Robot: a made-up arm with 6 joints. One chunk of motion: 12 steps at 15 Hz.
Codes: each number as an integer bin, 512 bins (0 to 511) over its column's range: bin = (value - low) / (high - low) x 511, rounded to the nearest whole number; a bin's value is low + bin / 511 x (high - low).
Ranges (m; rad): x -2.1..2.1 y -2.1..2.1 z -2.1..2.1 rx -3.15..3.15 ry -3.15..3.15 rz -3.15..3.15
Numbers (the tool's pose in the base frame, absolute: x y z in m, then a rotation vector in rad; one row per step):
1: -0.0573 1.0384 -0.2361 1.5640 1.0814 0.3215
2: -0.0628 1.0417 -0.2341 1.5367 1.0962 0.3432
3: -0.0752 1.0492 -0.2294 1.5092 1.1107 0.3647
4: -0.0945 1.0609 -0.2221 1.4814 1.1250 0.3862
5: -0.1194 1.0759 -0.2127 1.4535 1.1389 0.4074
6: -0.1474 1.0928 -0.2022 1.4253 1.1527 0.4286
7: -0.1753 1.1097 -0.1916 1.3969 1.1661 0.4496
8: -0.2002 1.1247 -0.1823 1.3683 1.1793 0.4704
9: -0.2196 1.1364 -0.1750 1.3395 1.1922 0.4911
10: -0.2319 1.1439 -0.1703 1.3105 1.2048 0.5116
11: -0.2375 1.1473 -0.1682 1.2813 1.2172 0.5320
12: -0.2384 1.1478 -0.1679 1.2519 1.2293 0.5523
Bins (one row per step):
1: 249 382 227 382 343 282
2: 248 382 227 380 344 283
3: 246 383 228 378 346 285
4: 244 385 228 376 347 287
5: 241 386 230 373 348 289
6: 238 388 231 371 349 290
7: 234 391 232 369 350 292
8: 231 392 233 366 351 294
9: 229 394 234 364 352 295
10: 227 395 235 362 353 297
11: 227 395 235 359 354 299
12: 226 395 235 357 355 300

